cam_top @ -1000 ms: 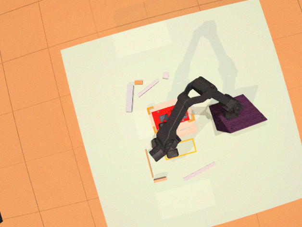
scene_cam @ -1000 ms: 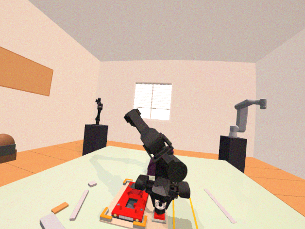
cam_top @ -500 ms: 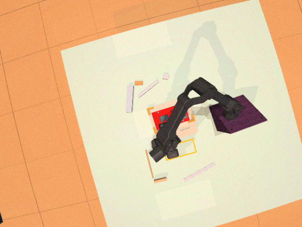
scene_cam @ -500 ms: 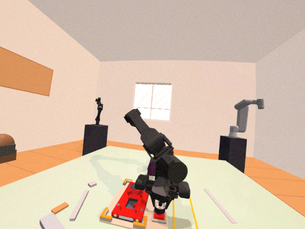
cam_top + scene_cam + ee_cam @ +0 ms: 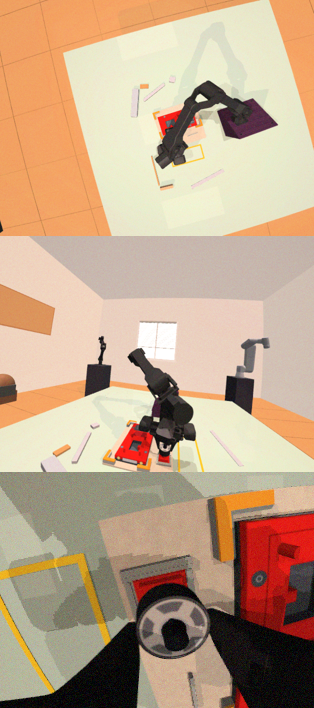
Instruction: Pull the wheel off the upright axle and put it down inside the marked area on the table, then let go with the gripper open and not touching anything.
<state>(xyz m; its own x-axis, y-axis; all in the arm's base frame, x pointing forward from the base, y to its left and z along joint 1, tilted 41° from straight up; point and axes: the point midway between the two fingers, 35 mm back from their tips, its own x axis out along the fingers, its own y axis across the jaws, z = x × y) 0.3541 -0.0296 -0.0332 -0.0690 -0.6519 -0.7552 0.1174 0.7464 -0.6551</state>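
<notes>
Right now my gripper tip is 10 mm above the grey hub.
</notes>
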